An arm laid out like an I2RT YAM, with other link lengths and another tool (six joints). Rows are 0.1 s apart.
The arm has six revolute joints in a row. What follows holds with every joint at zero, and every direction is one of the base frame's.
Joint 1 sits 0.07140 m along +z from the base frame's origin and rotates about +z.
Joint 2 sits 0.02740 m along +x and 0.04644 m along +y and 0.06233 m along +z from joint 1 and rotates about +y.
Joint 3 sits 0.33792 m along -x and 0.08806 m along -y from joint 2 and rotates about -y.
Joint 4 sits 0.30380 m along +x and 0.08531 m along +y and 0.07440 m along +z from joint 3 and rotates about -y.
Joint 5 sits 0.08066 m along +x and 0.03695 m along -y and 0.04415 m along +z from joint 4 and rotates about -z.
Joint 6 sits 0.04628 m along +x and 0.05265 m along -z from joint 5 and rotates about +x.
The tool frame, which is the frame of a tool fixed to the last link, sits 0.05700 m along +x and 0.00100 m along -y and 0.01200 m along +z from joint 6; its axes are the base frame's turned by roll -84.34, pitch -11.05 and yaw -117.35 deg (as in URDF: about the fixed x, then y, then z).
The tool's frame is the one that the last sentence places.
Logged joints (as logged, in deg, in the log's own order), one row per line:
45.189, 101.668, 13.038, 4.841, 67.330, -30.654
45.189, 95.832, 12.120, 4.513, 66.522, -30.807
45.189, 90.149, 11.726, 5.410, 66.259, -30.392
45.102, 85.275, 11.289, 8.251, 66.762, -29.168
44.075, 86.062, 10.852, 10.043, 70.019, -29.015
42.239, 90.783, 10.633, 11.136, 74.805, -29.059
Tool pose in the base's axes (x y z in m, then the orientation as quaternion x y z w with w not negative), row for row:
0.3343, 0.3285, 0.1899, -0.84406, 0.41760, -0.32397, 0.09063
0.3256, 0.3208, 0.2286, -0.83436, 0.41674, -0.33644, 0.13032
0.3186, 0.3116, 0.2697, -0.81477, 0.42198, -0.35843, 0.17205
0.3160, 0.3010, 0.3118, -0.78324, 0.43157, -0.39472, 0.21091
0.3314, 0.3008, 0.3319, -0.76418, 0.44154, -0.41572, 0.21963
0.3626, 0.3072, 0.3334, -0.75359, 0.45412, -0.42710, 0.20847
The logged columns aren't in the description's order. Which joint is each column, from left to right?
Columns, left to right: joint 1, joint 2, joint 6, joint 5, joint 3, joint 4.
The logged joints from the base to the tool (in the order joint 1, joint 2, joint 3, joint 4, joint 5, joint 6), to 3 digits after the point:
45.189, 101.668, 67.330, -30.654, 4.841, 13.038
45.189, 95.832, 66.522, -30.807, 4.513, 12.120
45.189, 90.149, 66.259, -30.392, 5.410, 11.726
45.102, 85.275, 66.762, -29.168, 8.251, 11.289
44.075, 86.062, 70.019, -29.015, 10.043, 10.852
42.239, 90.783, 74.805, -29.059, 11.136, 10.633

